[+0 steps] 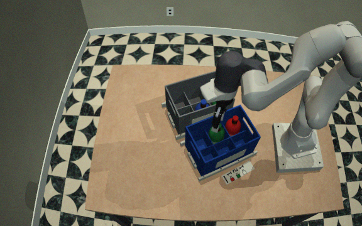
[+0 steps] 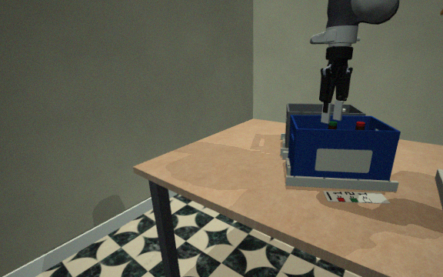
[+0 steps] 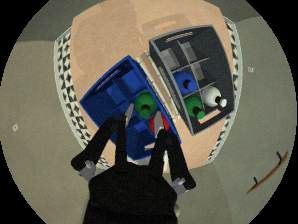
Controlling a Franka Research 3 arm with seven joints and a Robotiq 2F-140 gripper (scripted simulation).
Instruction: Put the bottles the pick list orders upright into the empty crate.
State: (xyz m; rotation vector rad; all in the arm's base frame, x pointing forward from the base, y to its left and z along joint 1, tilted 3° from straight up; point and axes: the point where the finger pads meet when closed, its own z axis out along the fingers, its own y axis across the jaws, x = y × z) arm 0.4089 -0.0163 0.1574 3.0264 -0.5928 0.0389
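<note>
Right now my hand is 12 cm to the left of the blue bottle, 11 cm above it and 6 cm short of it. Round my hand: blue crate (11 cm below, 4 cm to the left, 3 cm behind); red bottle (11 cm below, 8 cm behind, 4 cm to the right); grey crate (17 cm to the right, 11 cm below, 7 cm ahead).
</note>
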